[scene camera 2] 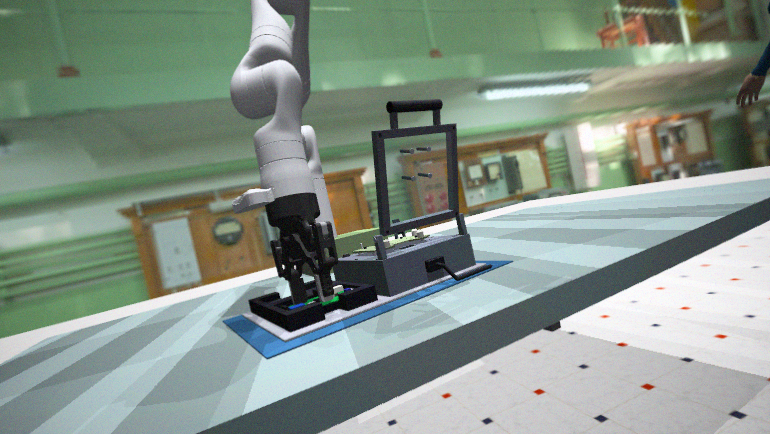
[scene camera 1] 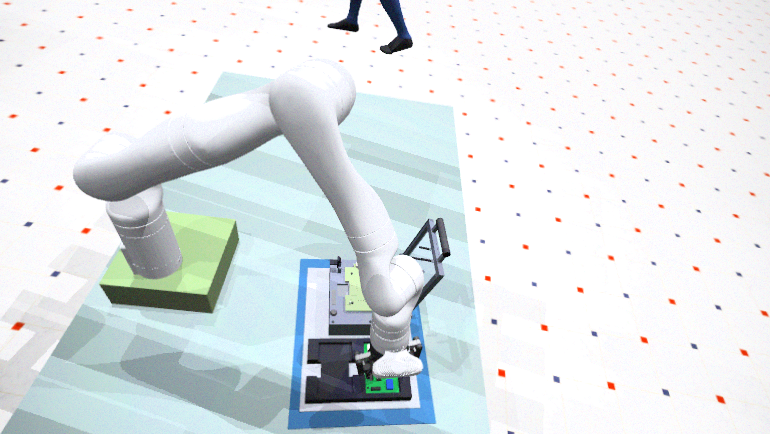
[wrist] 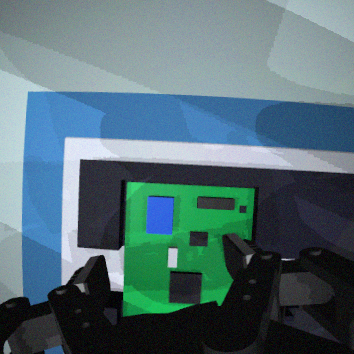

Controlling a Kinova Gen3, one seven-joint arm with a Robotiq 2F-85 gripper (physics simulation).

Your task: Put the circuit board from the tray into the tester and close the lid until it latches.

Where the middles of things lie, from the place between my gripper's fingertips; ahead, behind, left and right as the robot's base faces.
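I see the clear lid (scene camera 2: 416,169), and measured from it my gripper is 9 cm short of the lid. My gripper is also 17 cm to the right of the lid and 16 cm below it.
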